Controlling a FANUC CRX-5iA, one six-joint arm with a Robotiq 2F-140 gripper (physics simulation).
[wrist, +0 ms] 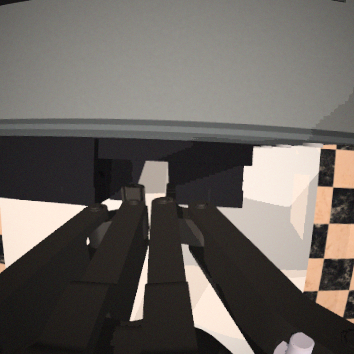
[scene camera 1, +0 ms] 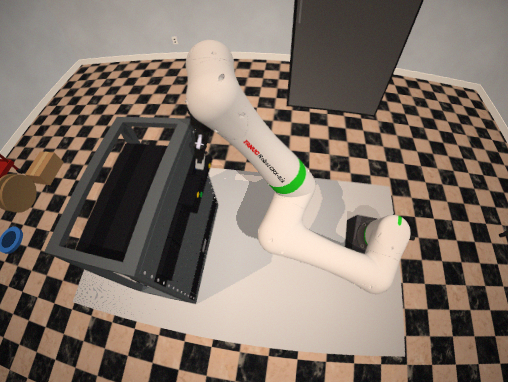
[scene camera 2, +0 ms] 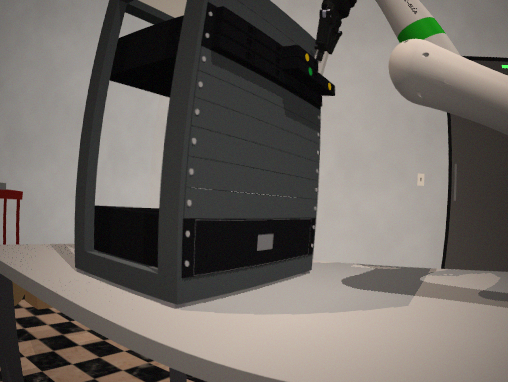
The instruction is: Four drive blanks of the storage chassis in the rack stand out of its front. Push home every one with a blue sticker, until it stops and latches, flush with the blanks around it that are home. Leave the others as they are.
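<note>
The dark rack (scene camera 1: 65, 245) (scene camera 2: 172, 175) stands on the table. The black storage chassis (scene camera 2: 245, 42) is near its top. A blank with a yellow sticker (scene camera 1: 198, 195) (scene camera 2: 307, 57) and one with a green sticker (scene camera 1: 201, 194) (scene camera 2: 310, 71) stand out together, one above the other. Another blank with a yellow sticker (scene camera 1: 210, 165) (scene camera 2: 329, 86) stands out low at the right end. No blue sticker can be made out. My gripper (scene camera 1: 200, 163) (scene camera 2: 318, 56) (wrist: 157, 175) is shut and empty, its tips at the chassis front's right end. Whether they touch a blank is hidden.
A black unit with a grey label (scene camera 2: 265, 242) fills the rack's bottom. The rack's top frame edge (wrist: 175, 129) crosses the wrist view above the fingers. My arm reaches over the white table (scene camera 1: 325, 310) (scene camera 2: 375, 340). A tall dark cabinet (scene camera 1: 350, 55) (scene camera 2: 477, 200) stands behind.
</note>
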